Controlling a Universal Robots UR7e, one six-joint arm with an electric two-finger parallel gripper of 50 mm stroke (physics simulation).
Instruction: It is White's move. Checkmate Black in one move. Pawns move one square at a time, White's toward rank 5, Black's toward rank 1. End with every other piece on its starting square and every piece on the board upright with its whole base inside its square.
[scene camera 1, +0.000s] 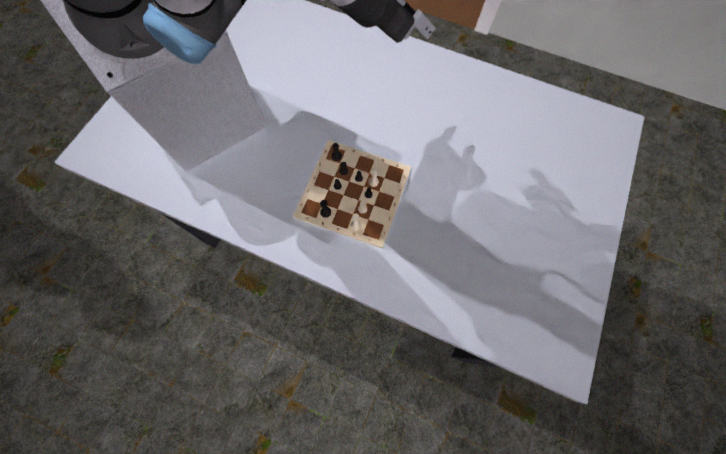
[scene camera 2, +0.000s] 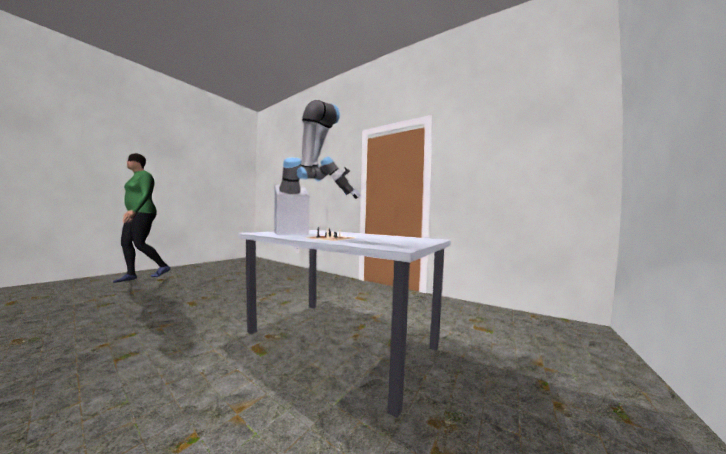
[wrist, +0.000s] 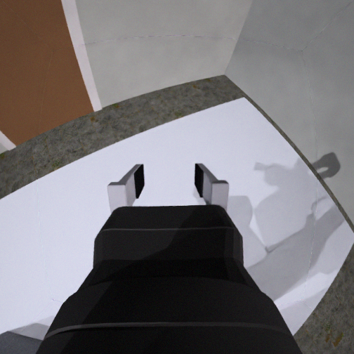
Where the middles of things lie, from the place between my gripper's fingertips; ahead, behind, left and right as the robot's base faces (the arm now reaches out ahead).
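Chessboard (scene camera 1: 375, 223): my hand is 270 mm above it, 240 mm to the left of it and 40 mm beyond it.
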